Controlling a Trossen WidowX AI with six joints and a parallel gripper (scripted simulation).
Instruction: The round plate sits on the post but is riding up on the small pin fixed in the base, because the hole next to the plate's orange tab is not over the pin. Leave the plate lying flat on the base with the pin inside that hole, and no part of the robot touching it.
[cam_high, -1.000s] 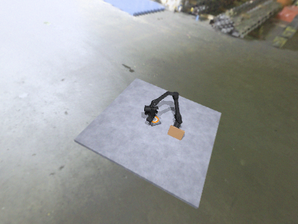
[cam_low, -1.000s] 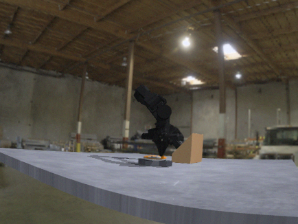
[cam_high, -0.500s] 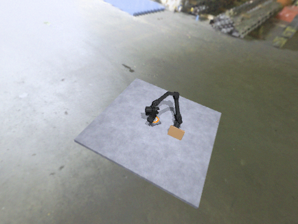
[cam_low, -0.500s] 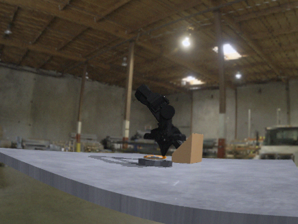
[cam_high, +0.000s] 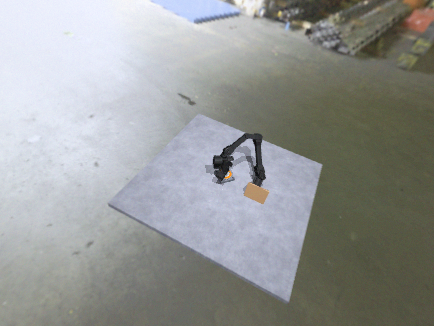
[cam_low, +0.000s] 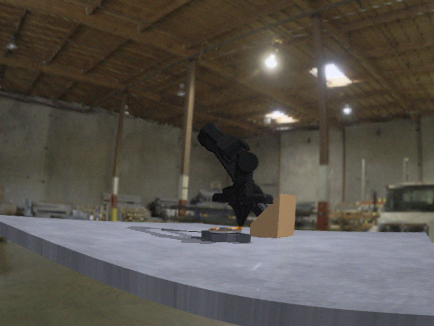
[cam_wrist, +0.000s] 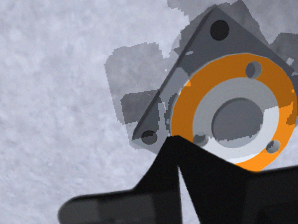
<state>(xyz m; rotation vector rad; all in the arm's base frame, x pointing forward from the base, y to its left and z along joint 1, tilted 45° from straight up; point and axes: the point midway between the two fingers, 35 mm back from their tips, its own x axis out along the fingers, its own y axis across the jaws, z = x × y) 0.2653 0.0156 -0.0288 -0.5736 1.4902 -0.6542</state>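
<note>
My gripper tip is 50 mm to the left of the dark grey square base and 20 mm above it.
</note>
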